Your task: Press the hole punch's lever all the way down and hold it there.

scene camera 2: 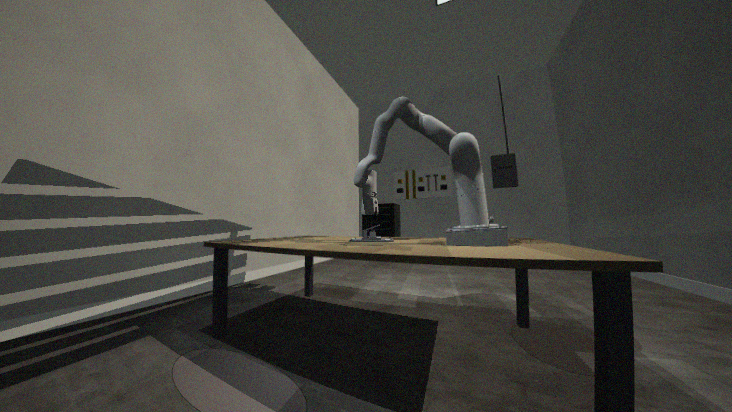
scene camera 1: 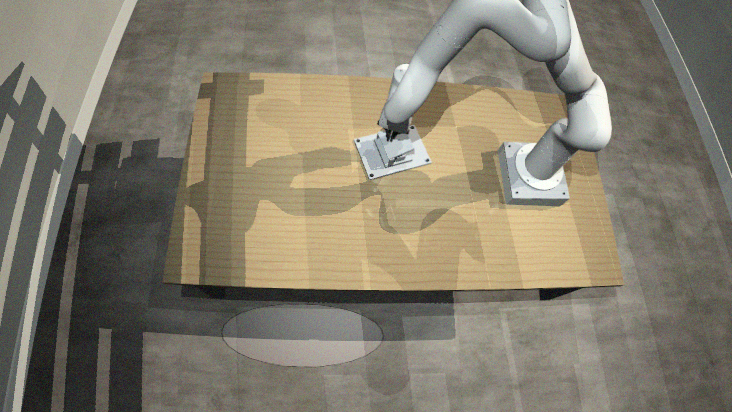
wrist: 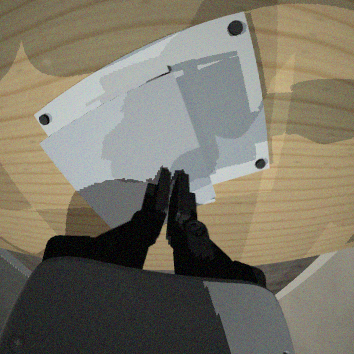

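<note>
The hole punch is pale grey, with a flat base plate [scene camera 1: 369, 169] [scene camera 2: 357, 240] [wrist: 210, 41] that has dark round spots at its corners. Its broad flat lever [scene camera 1: 396, 146] [scene camera 2: 373, 228] [wrist: 150, 117] is tilted, with one end raised above the plate. My gripper [scene camera 1: 390, 137] [scene camera 2: 377, 212] [wrist: 169, 185] points down over the raised end of the lever. Its fingers are shut, a narrow slit apart at the tips, with nothing between them. In the scene camera 2 view the fingertips appear a little above the lever. In the wrist view they overlap the lever, so contact cannot be told there.
The punch stands on a wooden table [scene camera 1: 317, 245] [scene camera 2: 553, 254]. The arm's square base [scene camera 1: 537, 196] [scene camera 2: 476, 236] is on the table to the right of the punch. A dark cabinet [scene camera 2: 391, 220] and a tool panel [scene camera 2: 430, 184] are in the background. Shadows cross the table.
</note>
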